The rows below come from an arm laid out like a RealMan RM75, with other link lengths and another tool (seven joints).
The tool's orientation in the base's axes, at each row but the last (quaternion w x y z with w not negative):
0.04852 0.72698 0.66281 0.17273
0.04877 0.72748 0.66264 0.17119
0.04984 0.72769 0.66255 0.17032
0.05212 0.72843 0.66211 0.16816
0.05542 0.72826 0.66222 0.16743
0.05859 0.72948 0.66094 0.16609
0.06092 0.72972 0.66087 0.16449
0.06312 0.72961 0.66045 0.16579
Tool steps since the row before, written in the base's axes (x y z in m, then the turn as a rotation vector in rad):
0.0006 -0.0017 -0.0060 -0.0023 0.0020 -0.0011
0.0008 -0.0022 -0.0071 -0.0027 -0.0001 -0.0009
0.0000 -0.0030 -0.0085 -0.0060 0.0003 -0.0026
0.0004 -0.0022 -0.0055 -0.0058 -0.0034 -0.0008
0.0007 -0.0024 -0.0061 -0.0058 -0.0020 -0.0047
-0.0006 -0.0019 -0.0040 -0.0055 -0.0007 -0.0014
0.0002 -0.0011 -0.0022 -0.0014 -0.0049 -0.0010
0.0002 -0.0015 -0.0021 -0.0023 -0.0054 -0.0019
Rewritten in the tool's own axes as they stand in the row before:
-0.0028 -0.0010 0.0055 0.0016 -0.0027 0.0006
-0.0034 -0.0011 0.0066 -0.0004 -0.0028 0.0000
-0.0045 -0.0022 0.0075 -0.0006 -0.0065 0.0006
-0.0031 -0.0010 0.0050 -0.0039 -0.0053 -0.0016
-0.0034 -0.0009 0.0056 -0.0032 -0.0067 0.0023
-0.0026 -0.0016 0.0033 -0.0013 -0.0055 -0.0005
-0.0014 -0.0004 0.0020 -0.0051 -0.0010 -0.0001
-0.0018 -0.0003 0.0018 -0.0058 -0.0021 0.0003

